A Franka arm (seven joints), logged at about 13 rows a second.
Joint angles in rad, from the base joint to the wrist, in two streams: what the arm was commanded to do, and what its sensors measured. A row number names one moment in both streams.
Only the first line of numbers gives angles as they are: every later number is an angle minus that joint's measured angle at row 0.
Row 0, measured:
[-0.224 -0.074 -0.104 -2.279 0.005 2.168 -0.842]
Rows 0 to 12, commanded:
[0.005 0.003 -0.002 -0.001 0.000 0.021 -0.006]
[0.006 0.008 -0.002 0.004 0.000 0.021 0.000]
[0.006 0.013 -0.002 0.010 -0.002 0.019 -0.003]
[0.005 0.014 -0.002 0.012 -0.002 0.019 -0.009]
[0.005 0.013 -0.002 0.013 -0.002 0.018 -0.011]
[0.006 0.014 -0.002 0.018 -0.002 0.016 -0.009]
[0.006 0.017 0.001 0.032 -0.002 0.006 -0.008]
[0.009 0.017 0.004 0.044 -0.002 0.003 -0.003]
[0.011 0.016 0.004 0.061 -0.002 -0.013 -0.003]
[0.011 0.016 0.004 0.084 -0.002 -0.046 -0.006]
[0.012 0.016 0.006 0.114 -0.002 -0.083 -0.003]
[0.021 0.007 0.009 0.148 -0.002 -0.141 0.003]
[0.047 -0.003 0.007 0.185 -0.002 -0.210 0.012]
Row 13, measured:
[0.014 0.000 0.010 0.101 0.000 -0.098 0.000]
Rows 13 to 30, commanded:
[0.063 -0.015 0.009 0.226 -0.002 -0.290 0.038]
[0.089 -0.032 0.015 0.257 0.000 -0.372 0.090]
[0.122 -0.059 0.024 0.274 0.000 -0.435 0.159]
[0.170 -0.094 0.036 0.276 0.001 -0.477 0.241]
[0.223 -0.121 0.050 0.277 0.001 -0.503 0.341]
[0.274 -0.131 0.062 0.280 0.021 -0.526 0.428]
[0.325 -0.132 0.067 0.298 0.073 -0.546 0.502]
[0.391 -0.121 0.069 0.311 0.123 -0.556 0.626]
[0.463 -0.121 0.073 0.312 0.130 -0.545 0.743]
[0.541 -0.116 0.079 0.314 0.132 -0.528 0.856]
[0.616 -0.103 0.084 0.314 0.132 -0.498 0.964]
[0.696 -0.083 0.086 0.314 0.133 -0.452 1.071]
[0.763 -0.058 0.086 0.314 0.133 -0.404 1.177]
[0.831 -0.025 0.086 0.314 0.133 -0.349 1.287]
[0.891 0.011 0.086 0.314 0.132 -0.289 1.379]
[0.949 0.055 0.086 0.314 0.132 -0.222 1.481]
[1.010 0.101 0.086 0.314 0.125 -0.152 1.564]
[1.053 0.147 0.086 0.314 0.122 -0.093 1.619]
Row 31, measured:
[0.986 0.058 0.099 0.285 0.118 -0.171 1.520]
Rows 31 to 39, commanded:
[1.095 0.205 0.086 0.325 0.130 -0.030 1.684]
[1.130 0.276 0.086 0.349 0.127 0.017 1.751]
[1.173 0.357 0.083 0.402 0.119 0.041 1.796]
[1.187 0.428 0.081 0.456 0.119 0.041 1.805]
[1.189 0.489 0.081 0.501 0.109 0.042 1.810]
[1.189 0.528 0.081 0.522 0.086 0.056 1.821]
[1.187 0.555 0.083 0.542 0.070 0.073 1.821]
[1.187 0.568 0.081 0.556 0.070 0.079 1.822]
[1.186 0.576 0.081 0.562 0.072 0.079 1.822]
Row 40, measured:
[1.186 0.547 0.085 0.503 0.088 0.089 1.803]
